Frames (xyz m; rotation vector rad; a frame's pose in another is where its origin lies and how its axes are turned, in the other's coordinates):
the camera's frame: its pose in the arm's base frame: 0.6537 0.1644 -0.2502 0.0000 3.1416 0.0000
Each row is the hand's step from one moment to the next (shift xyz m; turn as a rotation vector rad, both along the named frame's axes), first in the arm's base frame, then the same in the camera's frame.
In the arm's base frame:
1: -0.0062 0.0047 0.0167 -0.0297 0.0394 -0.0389
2: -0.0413 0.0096 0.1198 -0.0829 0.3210 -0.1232
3: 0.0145 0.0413 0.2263 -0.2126 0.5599 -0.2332
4: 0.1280 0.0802 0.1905 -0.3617 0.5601 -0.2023
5: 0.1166 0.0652 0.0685 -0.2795 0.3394 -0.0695
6: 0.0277 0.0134 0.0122 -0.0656 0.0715 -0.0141
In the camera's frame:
1: 0.0062 0.0047 -0.0167 0.0297 0.0394 0.0389
2: 0.0413 0.0096 -0.1198 0.0829 0.3210 0.1232
3: -0.0145 0.0413 -0.2263 0.2126 0.5599 0.2332
4: -0.1280 0.0802 -0.1905 0.3617 0.5601 0.2023
5: -0.1166 0.0652 -0.0685 0.2795 0.3394 0.0695
6: -0.0277 0.0134 -0.0122 0.0656 0.0715 0.0141

